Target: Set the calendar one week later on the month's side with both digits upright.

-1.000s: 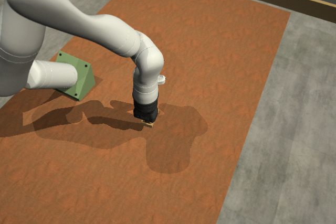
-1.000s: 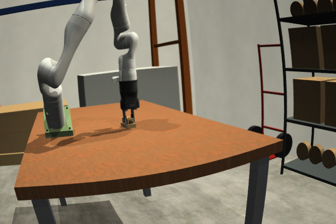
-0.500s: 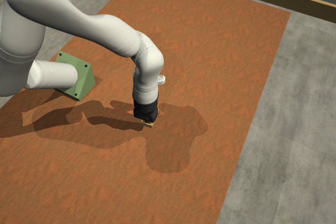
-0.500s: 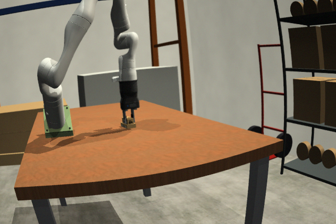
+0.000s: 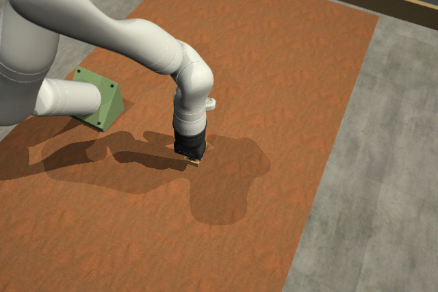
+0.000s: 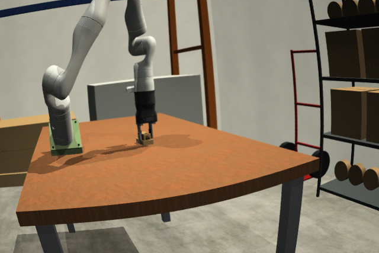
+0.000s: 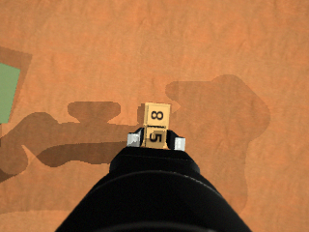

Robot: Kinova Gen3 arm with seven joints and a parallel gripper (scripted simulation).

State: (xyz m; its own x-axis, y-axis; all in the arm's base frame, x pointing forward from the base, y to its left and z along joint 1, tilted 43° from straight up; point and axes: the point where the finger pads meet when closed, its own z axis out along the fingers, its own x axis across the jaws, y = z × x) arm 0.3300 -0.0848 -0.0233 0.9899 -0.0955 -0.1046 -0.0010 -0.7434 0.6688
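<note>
Now: hand 2 cm to the right of the wooden calendar tray and 3 cm above it.
</note>
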